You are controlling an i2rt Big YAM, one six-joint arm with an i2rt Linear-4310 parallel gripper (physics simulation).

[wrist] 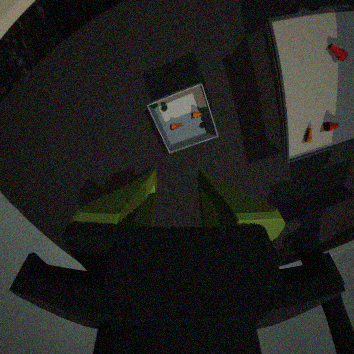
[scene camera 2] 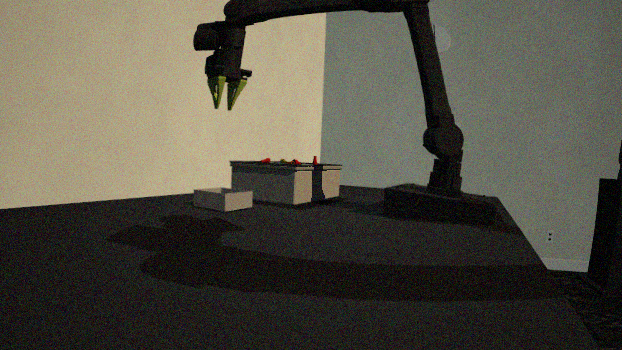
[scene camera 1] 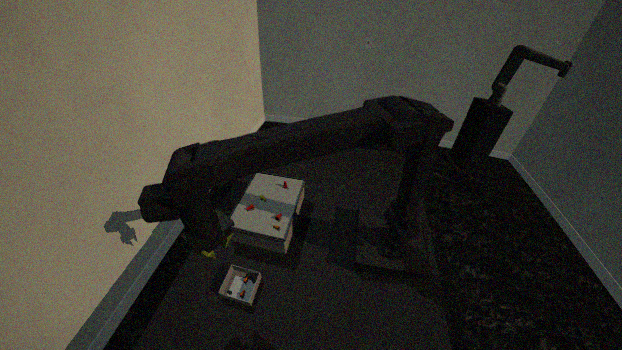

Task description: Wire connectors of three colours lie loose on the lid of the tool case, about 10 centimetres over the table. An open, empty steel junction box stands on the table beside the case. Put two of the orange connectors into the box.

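Frame: origin at the arm's base, x back, y right, z up, level; millimetres.
Seen in the pictures: gripper, fingertip midpoint: point(wrist: 176, 174) point(scene camera 2: 223, 109) point(scene camera 1: 218, 252); arm's base, link origin: point(wrist: 301, 235) point(scene camera 2: 443, 193) point(scene camera 1: 391, 243).
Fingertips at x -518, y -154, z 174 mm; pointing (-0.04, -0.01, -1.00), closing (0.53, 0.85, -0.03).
Offsets run from my fingertips to a thing's middle.
My gripper point(scene camera 1: 221, 250) point(scene camera 2: 223, 108) point(wrist: 176, 174) has yellow-green fingers, open with nothing between them, high above the table and apart from the box. The steel junction box @[dx +11, dy +0, dz -208 mm] point(scene camera 1: 237, 300) point(scene camera 2: 212, 200) point(wrist: 194, 144) stands beside the tool case @[dx +62, dy +297, dz -176 mm] point(scene camera 1: 270, 185) point(scene camera 2: 262, 185) point(wrist: 300, 80). Inside the box lie two orange connectors, one @[dx +21, dy +27, dz -221 mm] point(scene camera 1: 245, 279) point(wrist: 197, 115) nearer the case and one @[dx +19, dy -22, dz -221 mm] point(scene camera 1: 242, 293) point(wrist: 176, 126) farther from it. Another orange connector @[dx +113, dy +177, dz -123 mm] point(scene camera 1: 276, 227) point(wrist: 309, 135) lies near the lid's edge. Box contents are hidden in scene camera 2.
On the lid are a red connector @[dx +116, dy +222, dz -122 mm] point(scene camera 1: 278, 217) point(wrist: 331, 126) beside the orange one, a second red one @[dx +7, dy +255, dz -122 mm] point(scene camera 1: 250, 207) point(wrist: 338, 52), a third red one @[dx +123, dy +378, dz -114 mm] point(scene camera 1: 285, 185) point(scene camera 2: 315, 160) and a yellow one @[dx +47, dy +305, dz -122 mm] point(scene camera 1: 262, 198). The arm passes above the case.
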